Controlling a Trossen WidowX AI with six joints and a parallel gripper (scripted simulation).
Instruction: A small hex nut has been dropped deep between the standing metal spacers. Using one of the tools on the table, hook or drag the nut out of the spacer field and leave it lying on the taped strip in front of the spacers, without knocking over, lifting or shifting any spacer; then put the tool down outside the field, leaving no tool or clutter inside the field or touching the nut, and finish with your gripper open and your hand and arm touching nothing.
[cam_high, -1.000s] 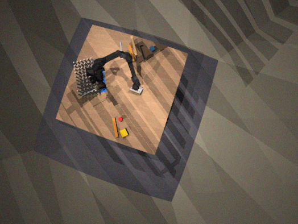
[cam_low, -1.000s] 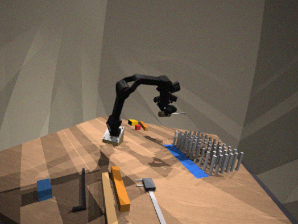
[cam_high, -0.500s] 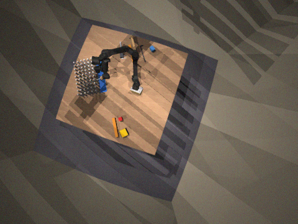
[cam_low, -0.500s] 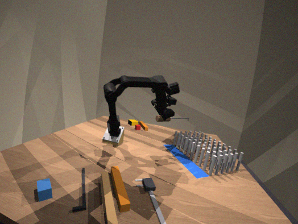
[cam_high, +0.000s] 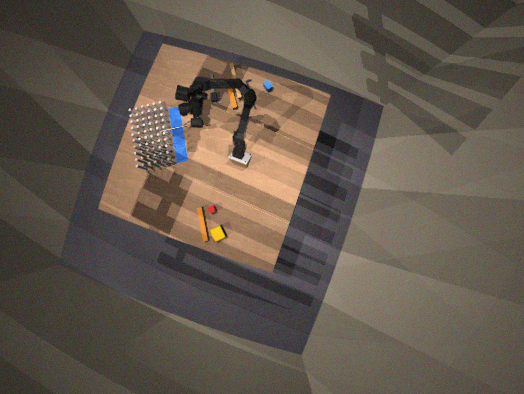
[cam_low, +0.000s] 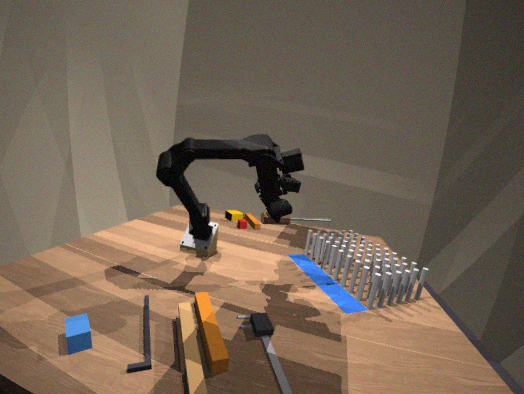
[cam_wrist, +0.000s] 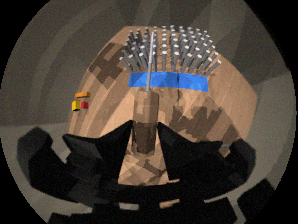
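The blue taped strip is 18 cm ahead of my gripper tip, 5 cm to the left of it and 20 cm below it. Round my gripper tip: tan-handled hook tool 9 cm ahead, 6 cm to the left, 1 cm below; red cube 23 cm behind, 45 cm to the left, 18 cm below; blue cube 28 cm behind, 47 cm to the right, 18 cm below.
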